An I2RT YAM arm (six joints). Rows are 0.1 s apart.
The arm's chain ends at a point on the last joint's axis. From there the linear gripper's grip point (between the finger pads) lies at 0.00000 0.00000 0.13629 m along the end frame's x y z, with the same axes.
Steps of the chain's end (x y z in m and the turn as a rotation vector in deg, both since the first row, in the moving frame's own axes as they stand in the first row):
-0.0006, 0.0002, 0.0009, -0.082, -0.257, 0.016
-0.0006, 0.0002, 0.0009, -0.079, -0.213, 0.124
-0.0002, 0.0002, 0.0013, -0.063, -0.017, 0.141
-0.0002, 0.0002, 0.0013, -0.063, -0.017, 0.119
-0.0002, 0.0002, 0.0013, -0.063, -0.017, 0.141
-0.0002, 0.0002, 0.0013, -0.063, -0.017, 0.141
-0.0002, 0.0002, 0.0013, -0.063, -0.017, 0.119
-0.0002, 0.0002, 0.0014, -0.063, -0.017, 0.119
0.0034, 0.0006, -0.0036, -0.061, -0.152, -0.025
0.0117, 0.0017, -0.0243, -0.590, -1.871, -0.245
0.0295, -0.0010, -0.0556, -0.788, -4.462, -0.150
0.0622, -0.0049, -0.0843, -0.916, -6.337, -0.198
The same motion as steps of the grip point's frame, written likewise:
-0.0012, 0.0004, 0.0009, -0.082, -0.257, 0.016
-0.0011, 0.0004, 0.0009, -0.079, -0.213, 0.124
-0.0002, 0.0003, 0.0013, -0.063, -0.017, 0.141
-0.0002, 0.0003, 0.0013, -0.063, -0.017, 0.119
-0.0002, 0.0003, 0.0013, -0.063, -0.017, 0.141
-0.0002, 0.0003, 0.0013, -0.063, -0.017, 0.141
-0.0002, 0.0003, 0.0013, -0.063, -0.017, 0.119
-0.0002, 0.0003, 0.0014, -0.063, -0.017, 0.119
0.0030, 0.0007, -0.0036, -0.061, -0.152, -0.025
0.0073, 0.0031, -0.0244, -0.590, -1.871, -0.245
0.0189, 0.0009, -0.0560, -0.788, -4.462, -0.150
0.0472, -0.0027, -0.0852, -0.916, -6.337, -0.198

